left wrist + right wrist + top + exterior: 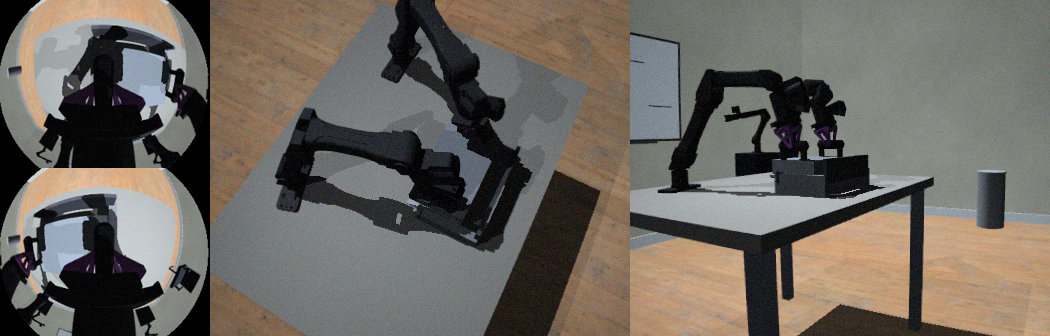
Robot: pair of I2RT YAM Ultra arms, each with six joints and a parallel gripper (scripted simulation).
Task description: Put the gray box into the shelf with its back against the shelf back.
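The gray box is 2 cm behind my right hand, 12 cm to the left of it and 5 cm below it.
The gray box lies 12 cm to the right of my left hand, 5 cm below it and 1 cm ahead of it.
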